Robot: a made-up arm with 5 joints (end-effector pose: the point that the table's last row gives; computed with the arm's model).
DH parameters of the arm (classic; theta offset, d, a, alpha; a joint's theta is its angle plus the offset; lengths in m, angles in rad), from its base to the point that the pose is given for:
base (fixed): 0.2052 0 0.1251 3.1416
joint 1: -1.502 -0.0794 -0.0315 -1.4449
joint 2: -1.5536 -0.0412 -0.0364 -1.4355
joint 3: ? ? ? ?
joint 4: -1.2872 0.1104 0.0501 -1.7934
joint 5: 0 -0.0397 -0.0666 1.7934
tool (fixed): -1.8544 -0.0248 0 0
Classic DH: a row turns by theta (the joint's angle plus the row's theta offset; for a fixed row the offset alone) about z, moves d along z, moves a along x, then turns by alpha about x.
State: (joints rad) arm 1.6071 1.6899 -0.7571 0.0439 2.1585
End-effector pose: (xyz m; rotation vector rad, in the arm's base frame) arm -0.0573 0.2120 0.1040 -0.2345 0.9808 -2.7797
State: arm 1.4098 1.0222 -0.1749 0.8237 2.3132
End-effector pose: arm -0.1108 0.1324 0.1906 -1.6147 -0.0883 -1.9033
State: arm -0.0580 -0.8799 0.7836 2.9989 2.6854
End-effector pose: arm 0.1632 0.0277 0.3416 0.1321 -1.5666 1.1576
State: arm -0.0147 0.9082 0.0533 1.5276 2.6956
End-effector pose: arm -0.0257 -0.2201 0.1739 -0.7656 -1.6399 -0.7764
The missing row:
joint 3: 1.4437 -0.0751 0.0294 -1.5708
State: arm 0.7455 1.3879 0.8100 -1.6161 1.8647
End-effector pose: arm 0.0576 -0.1907 0.0005 -0.7228 1.7694 -0.0870
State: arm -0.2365 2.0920 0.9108 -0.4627 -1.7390
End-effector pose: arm 0.1655 -0.0374 0.0417 -2.0105 -1.3469 0.1590
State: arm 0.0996 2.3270 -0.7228 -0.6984 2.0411
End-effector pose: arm -0.0633 -0.1256 -0.0218 0.1429 1.4608 -0.7645
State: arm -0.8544 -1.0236 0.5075 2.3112 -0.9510
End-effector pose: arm 0.0437 -0.0386 0.2119 -0.8391 2.4578 1.7190
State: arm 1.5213 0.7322 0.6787 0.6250 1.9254
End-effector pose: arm -0.0823 -0.0337 0.2189 -0.8637 0.1405 -1.1671
